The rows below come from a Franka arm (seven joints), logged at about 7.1 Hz.
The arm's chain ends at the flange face. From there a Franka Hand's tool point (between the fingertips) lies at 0.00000 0.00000 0.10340 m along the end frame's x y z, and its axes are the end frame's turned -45 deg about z.
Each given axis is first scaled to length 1.
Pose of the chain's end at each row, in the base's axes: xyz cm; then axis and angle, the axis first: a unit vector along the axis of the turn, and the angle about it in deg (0 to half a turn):
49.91, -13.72, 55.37, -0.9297, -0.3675, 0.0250, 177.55
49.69, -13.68, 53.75, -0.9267, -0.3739, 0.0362, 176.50
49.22, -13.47, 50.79, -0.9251, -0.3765, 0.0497, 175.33
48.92, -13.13, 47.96, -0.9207, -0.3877, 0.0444, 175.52
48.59, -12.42, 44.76, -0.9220, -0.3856, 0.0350, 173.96
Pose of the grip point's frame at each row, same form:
49.27, -13.50, 45.05, -0.7184, -0.6954, 0.0149, 176.64
48.76, -13.37, 43.46, -0.7134, -0.7004, 0.0218, 175.18
47.95, -13.08, 40.54, -0.7111, -0.7024, 0.0303, 173.51
47.76, -12.74, 37.69, -0.7027, -0.7110, 0.0261, 173.91
47.50, -11.70, 34.50, -0.7046, -0.7095, 0.0122, 172.89

